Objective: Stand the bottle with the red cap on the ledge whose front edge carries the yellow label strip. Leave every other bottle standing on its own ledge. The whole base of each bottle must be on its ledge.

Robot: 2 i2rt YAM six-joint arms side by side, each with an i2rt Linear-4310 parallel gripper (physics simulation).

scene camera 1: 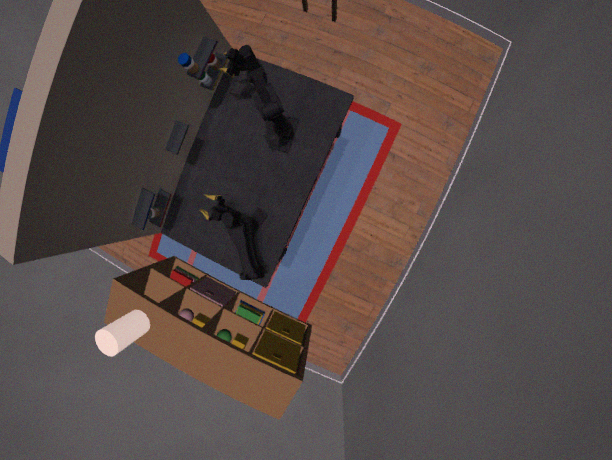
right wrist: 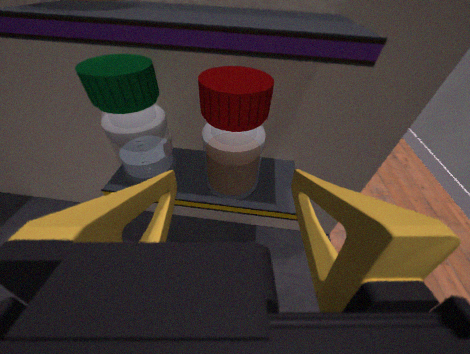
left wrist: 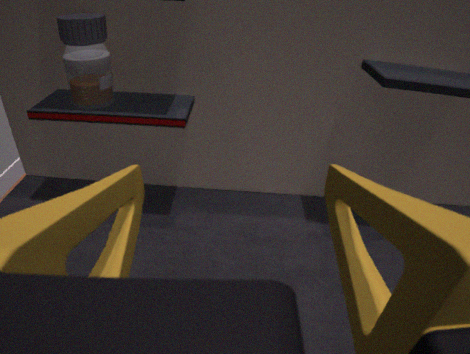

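Pixels of known places: left gripper, fingertip midpoint: (scene camera 1: 202, 202) (left wrist: 234, 177); right gripper, fingertip midpoint: (scene camera 1: 221, 61) (right wrist: 234, 178); left arm's base, origin of the base link: (scene camera 1: 253, 225); right arm's base, origin of the base link: (scene camera 1: 287, 134).
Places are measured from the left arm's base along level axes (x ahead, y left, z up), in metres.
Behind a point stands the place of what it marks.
The red-capped bottle (scene camera 1: 213, 60) @[x 0.620, y -0.584, z 0.245 m] (right wrist: 234, 162) @[x 0.622, y -0.595, z 0.209 m] stands upright on the ledge with the yellow strip (right wrist: 281, 186) @[x 0.658, y -0.637, z 0.160 m]; its base looks within the ledge's top. The green-capped bottle (scene camera 1: 205, 79) @[x 0.608, y -0.487, z 0.224 m] (right wrist: 135, 125) @[x 0.616, y -0.508, z 0.225 m] stands upright on the same ledge, to its left in the right wrist view. My right gripper (scene camera 1: 225, 61) @[x 0.591, y -0.605, z 0.223 m] (right wrist: 234, 178) @[x 0.591, y -0.605, z 0.223 m] is open and empty; the red-capped bottle shows between and beyond its fingertips. My left gripper (scene camera 1: 203, 204) @[x 0.230, y 0.006, z 0.245 m] (left wrist: 234, 177) @[x 0.230, y 0.006, z 0.245 m] is open and empty, away from the wall. A grey-capped bottle (scene camera 1: 155, 212) @[x 0.440, y 0.232, z 0.213 m] (left wrist: 90, 65) @[x 0.439, y 0.232, z 0.213 m] stands on the red-strip ledge (scene camera 1: 161, 201) @[x 0.474, y 0.185, z 0.160 m] (left wrist: 172, 105) @[x 0.481, y 0.148, z 0.160 m].
The purple-strip ledge (scene camera 1: 206, 49) @[x 0.647, y -0.600, z 0.300 m] (right wrist: 225, 41) juts out above the red-capped bottle. A blue-capped bottle (scene camera 1: 185, 61) @[x 0.613, y -0.486, z 0.405 m] is near it. Bare ledges are at the wall's middle (scene camera 1: 177, 137) @[x 0.549, y -0.168, z 0.230 m] (left wrist: 425, 78) @[x 0.528, y -0.149, z 0.230 m] and lower end (scene camera 1: 143, 207) @[x 0.463, y 0.212, z 0.299 m]. A brown compartment shelf (scene camera 1: 200, 360) stands beyond the table.
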